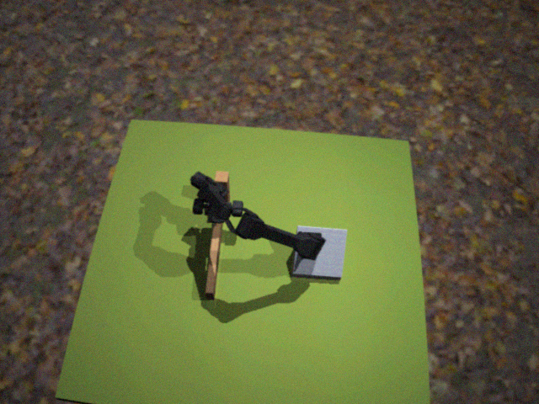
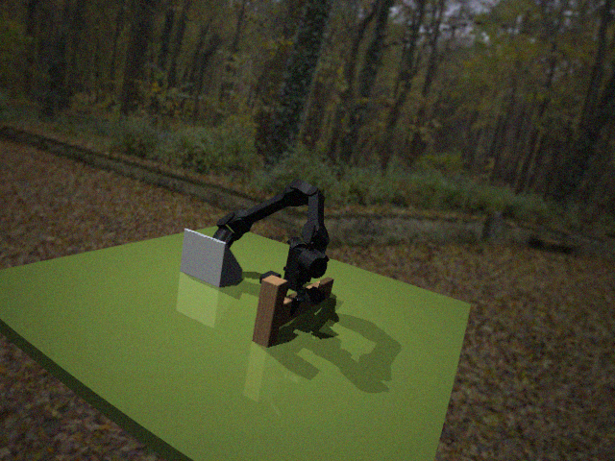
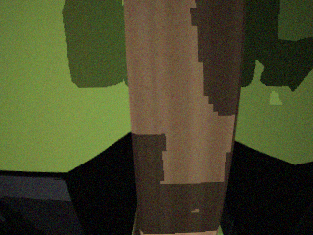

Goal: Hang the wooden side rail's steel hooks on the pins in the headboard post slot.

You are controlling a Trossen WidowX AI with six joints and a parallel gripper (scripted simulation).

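Now: gripper tip 110 mm to the left of the wooden headboard post and 40 mm below it.
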